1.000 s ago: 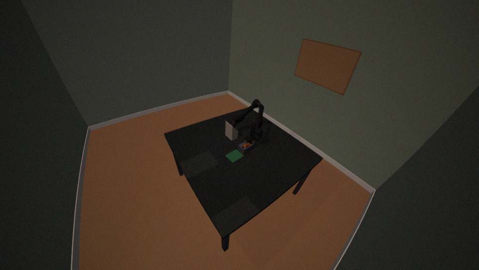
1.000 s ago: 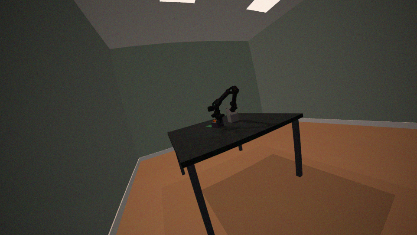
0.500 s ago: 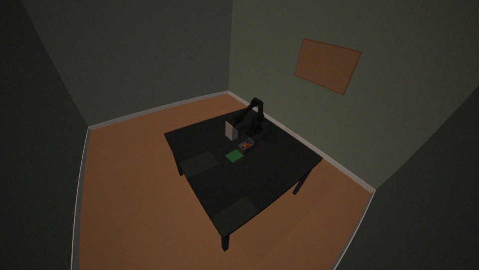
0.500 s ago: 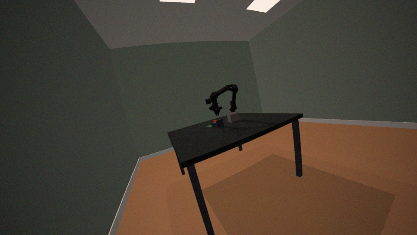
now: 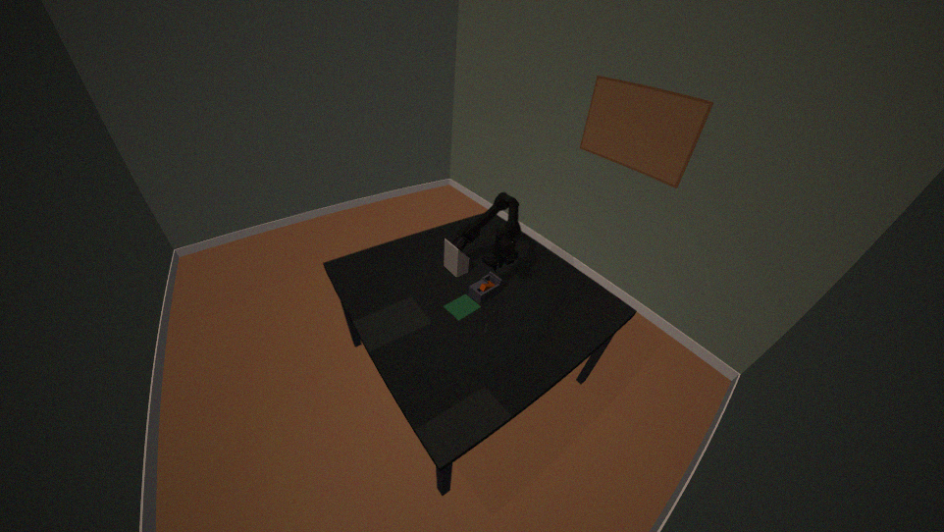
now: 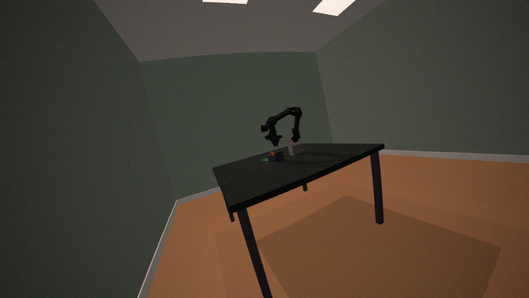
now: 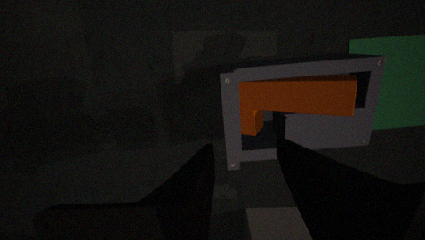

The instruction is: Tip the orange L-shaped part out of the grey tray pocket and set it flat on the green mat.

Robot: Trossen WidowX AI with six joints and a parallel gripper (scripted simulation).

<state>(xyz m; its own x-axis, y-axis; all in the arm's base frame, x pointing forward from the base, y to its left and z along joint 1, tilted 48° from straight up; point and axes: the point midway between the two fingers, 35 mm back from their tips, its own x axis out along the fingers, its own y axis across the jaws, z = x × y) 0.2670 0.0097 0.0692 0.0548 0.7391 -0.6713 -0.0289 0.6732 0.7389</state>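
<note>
Right now the orange L-shaped part is 1 cm behind my gripper tip, 4 cm to the right of it and 10 cm below it. Also, from my gripper tip: green mat (22 cm to the right, 16 cm below).
</note>
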